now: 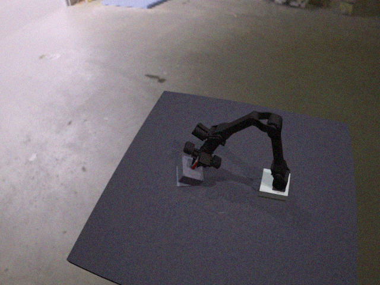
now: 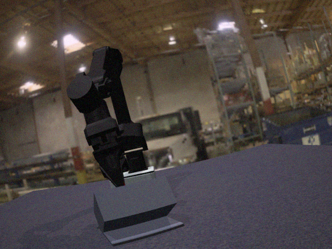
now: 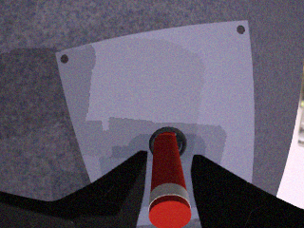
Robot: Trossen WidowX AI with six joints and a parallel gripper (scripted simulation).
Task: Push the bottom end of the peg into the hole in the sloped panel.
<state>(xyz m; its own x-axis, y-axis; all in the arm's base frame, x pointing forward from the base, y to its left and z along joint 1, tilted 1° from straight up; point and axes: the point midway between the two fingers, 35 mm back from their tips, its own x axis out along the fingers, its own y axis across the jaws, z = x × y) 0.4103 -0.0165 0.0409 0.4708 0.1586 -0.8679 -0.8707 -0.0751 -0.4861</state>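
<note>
Right now my gripper tip is 10 mm below the red peg and 10 mm past it. Also, from my gripper tip: sloped panel: 40 mm below, 20 mm ahead, 10 mm to the left; then thin base plate: 80 mm below, 30 mm ahead, 10 mm to the left.
</note>
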